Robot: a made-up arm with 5 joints.
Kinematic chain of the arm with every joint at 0, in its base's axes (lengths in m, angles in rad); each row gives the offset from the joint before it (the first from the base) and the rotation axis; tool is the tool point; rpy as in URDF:
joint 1: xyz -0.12 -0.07 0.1 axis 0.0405 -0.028 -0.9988
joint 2: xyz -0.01 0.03 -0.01 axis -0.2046 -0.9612 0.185
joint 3: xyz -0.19 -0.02 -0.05 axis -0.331 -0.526 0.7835
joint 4: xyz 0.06 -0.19 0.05 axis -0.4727 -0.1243 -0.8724
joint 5: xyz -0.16 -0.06 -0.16 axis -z
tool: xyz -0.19 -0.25 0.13 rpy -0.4 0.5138 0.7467
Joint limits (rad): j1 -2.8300..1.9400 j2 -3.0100..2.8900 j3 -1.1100..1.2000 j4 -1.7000..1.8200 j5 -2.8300..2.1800
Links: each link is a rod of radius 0.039 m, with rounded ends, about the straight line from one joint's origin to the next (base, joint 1, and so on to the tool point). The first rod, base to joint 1, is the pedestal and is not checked.
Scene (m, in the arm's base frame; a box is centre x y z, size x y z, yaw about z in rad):
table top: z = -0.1
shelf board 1: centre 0.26 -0.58 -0 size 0.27 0.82 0.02 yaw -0.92
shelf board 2: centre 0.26 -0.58 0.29 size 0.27 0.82 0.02 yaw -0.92
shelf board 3: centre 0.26 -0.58 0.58 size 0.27 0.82 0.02 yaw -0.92
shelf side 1: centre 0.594 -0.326 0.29 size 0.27 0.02 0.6 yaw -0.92
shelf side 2: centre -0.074 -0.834 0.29 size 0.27 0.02 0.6 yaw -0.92
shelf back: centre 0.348 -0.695 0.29 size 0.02 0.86 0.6 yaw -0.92
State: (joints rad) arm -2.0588 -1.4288 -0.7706 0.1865 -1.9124
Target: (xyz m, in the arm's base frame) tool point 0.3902 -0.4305 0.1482
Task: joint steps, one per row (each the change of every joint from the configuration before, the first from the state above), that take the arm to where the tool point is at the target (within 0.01 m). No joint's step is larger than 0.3 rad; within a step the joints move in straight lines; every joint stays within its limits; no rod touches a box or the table.
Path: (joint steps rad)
1: 0.2732 -0.1430 -0.0424 0.1899 0.1208
2: 0.2732 -0.1429 -0.0424 0.1899 0.1208
3: 0.2733 -0.1430 -0.0425 0.1900 0.1207
4: 0.2732 -0.1430 -0.0424 0.1899 0.1208
5: 0.2732 -0.1430 -0.0424 0.1899 0.1208
6: 0.2732 -0.1429 -0.0425 0.1899 0.1208
7: 0.2733 -0.1430 -0.0424 0.1899 0.1207
8: 0.2732 -0.1430 -0.0424 0.1899 0.1208
9: -0.0624 -0.1093 0.0000 -0.2442 0.0054
10: -0.0624 -0.1094 0.0000 -0.2442 0.0053
11: -0.0624 -0.1093 0.0000 -0.2442 0.0054
12: -0.0624 -0.1094 0.0000 -0.2442 0.0054

